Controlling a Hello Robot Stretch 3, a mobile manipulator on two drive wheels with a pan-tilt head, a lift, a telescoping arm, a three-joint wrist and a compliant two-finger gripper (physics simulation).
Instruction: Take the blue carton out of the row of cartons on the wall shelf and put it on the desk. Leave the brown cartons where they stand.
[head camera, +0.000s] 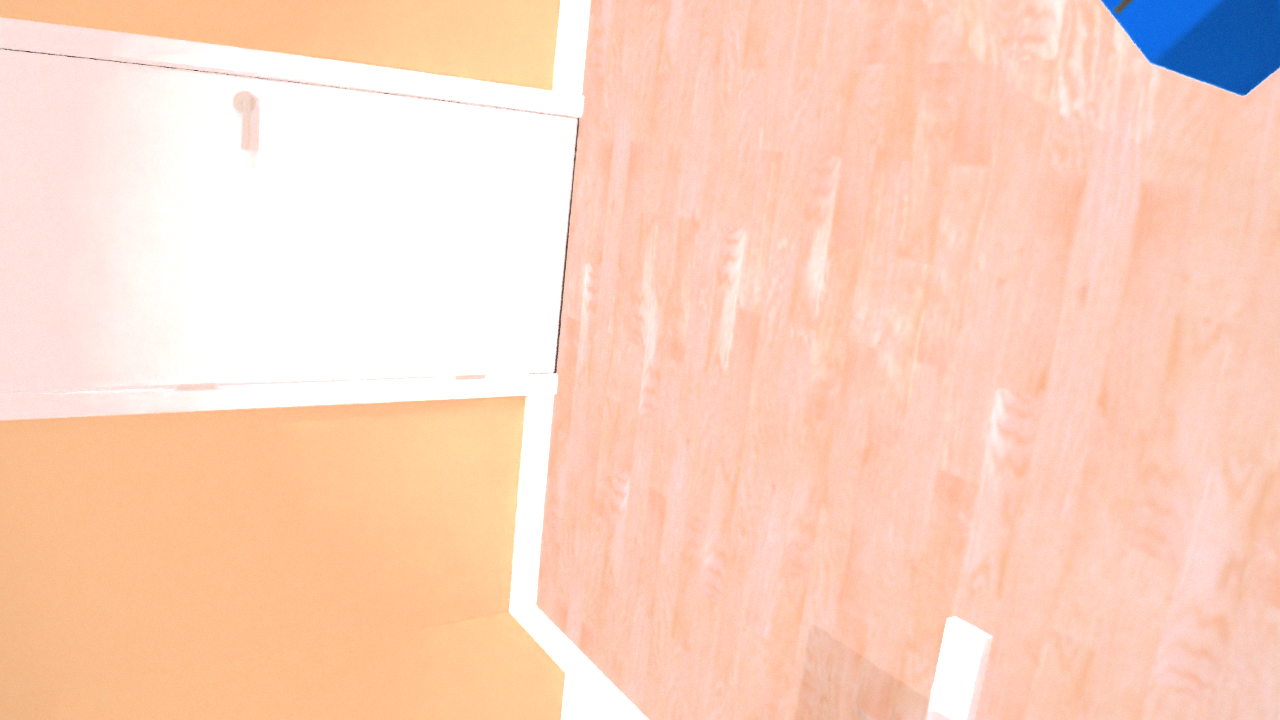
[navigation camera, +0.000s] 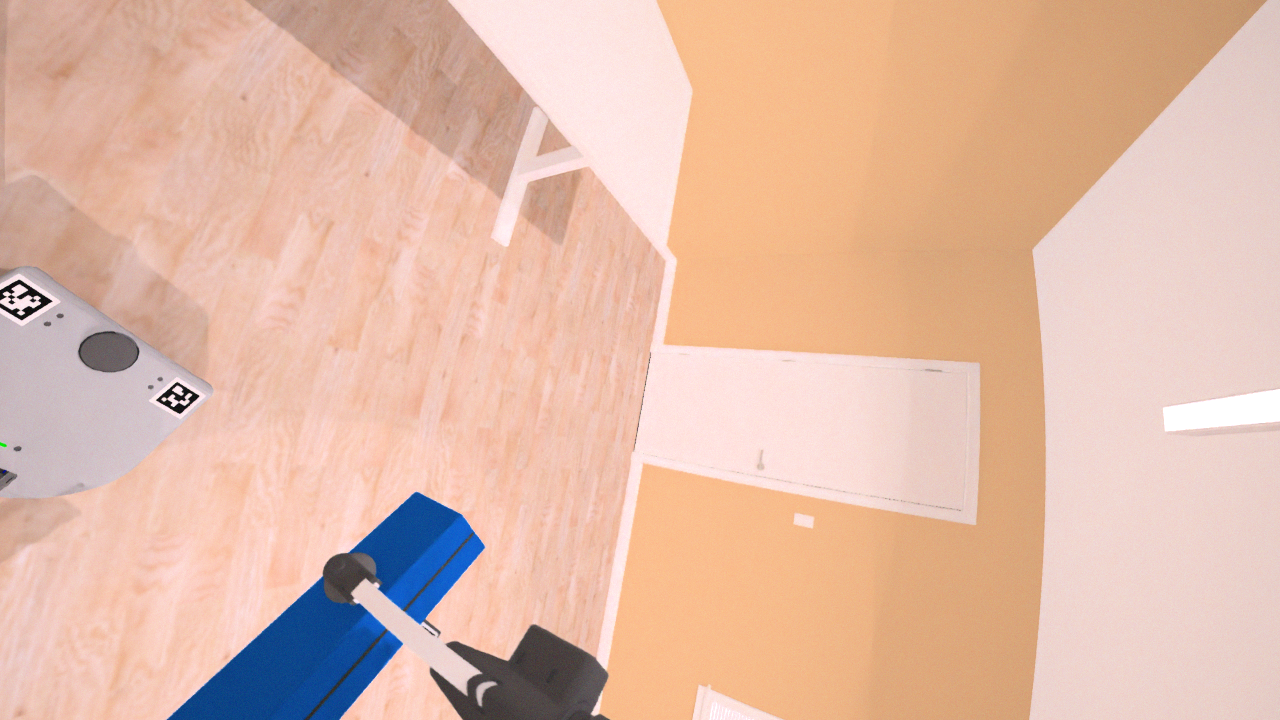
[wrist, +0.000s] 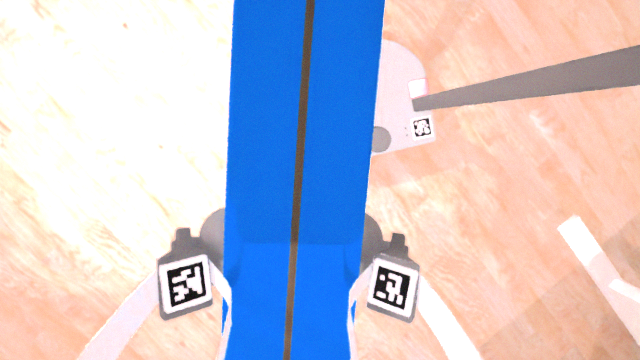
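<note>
The blue carton is long, with a dark stripe along one face. It is in the air above the floor, at the lower left in the navigation view and at the top right corner in the head view. My gripper is shut on it, one fingertip pad against each side. The carton hides part of the pads. The white desk shows in part at the top of the navigation view. Its leg foot also shows in the head view and the wrist view. The wall shelf and brown cartons do not show.
My grey base stands on the wood floor. A closed white door is in the orange wall. A dark bar crosses the wrist view's right side.
</note>
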